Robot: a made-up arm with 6 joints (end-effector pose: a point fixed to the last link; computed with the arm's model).
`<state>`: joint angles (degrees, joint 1 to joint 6).
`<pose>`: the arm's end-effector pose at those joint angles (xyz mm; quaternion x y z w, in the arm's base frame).
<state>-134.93 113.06 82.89 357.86 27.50 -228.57</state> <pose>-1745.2 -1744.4 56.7 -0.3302 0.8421 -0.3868 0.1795</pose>
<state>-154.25 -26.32 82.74 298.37 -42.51 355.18</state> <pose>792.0 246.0 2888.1 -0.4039 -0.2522 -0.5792 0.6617</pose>
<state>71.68 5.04 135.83 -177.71 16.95 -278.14</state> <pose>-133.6 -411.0 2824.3 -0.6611 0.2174 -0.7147 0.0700</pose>
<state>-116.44 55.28 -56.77 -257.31 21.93 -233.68</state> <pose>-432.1 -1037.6 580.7 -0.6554 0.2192 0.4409 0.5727</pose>
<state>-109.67 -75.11 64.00 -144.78 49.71 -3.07</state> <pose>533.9 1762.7 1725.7 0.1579 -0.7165 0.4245 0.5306</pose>
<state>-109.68 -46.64 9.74 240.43 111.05 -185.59</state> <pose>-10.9 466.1 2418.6 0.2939 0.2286 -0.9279 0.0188</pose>
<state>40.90 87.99 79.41 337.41 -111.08 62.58</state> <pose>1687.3 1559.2 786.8 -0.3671 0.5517 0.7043 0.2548</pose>
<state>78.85 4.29 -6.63 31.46 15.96 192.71</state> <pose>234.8 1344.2 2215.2 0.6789 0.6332 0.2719 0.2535</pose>
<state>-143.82 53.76 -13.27 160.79 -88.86 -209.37</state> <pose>-1647.0 -1120.6 1016.0 -0.1243 -0.3343 -0.9161 0.1830</pose>
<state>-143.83 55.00 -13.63 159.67 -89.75 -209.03</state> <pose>-1647.4 -1115.8 976.0 -0.1221 -0.3287 -0.9206 0.1717</pose>
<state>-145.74 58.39 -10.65 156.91 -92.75 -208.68</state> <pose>-1715.0 -1070.5 913.7 -0.1541 -0.3281 -0.9220 0.1360</pose>
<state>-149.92 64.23 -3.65 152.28 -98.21 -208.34</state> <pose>-1849.3 -961.6 822.2 -0.2272 -0.3277 -0.9143 0.0713</pose>
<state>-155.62 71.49 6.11 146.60 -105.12 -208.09</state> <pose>-2001.3 -786.8 710.3 0.3256 0.3176 0.8905 0.0110</pose>
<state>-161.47 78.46 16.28 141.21 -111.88 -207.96</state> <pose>-2117.2 -583.3 603.0 0.4227 0.2954 0.8520 0.0900</pose>
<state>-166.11 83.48 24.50 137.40 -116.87 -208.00</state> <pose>-2182.2 -411.5 531.6 0.4961 0.2720 0.8115 0.1461</pose>
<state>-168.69 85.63 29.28 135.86 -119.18 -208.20</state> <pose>-2213.5 -315.0 515.3 0.5368 0.2611 0.7841 0.1700</pose>
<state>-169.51 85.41 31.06 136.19 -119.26 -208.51</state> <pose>-2231.2 -286.6 544.8 0.5524 0.2645 0.7723 0.1685</pose>
